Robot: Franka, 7 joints.
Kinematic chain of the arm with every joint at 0, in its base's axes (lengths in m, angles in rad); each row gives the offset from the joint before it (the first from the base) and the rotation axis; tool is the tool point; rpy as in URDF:
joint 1: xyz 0 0 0.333 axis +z
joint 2: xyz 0 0 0 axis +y
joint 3: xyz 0 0 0.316 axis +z
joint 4: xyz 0.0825 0 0 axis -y
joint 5: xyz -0.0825 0 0.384 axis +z
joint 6: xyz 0 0 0 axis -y
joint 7: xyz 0.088 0 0 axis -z
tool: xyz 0 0 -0.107 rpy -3.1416 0 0
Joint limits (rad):
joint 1: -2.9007..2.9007
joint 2: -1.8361..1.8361
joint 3: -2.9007..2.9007
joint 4: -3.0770..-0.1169
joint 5: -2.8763..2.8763
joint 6: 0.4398..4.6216
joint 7: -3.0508..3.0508
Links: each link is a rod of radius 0.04 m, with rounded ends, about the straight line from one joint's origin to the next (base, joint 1, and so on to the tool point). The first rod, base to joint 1, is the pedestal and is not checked.
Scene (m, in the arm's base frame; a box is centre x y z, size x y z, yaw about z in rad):
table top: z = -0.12
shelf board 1: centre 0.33 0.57 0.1 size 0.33 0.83 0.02 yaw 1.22
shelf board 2: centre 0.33 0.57 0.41 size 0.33 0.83 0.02 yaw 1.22
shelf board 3: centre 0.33 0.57 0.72 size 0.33 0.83 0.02 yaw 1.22
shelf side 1: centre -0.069 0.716 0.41 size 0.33 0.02 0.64 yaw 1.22
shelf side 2: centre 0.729 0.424 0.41 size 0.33 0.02 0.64 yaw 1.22
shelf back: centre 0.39 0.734 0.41 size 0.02 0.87 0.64 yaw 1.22
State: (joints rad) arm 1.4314 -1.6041 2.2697 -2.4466 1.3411 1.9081 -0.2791
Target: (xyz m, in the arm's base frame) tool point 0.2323 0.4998 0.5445
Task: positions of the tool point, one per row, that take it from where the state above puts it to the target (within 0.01 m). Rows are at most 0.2 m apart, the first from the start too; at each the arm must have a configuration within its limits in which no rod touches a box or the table.
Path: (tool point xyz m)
1: -0.3274 0.2001 0.0971
2: -0.2757 0.3227 0.2206
3: -0.1502 0.3999 0.3448
4: 0.0123 0.3963 0.4565
5: 0.1603 0.3031 0.5445
6: 0.1974 0.4100 0.5387
7: 0.2323 0.4998 0.5445

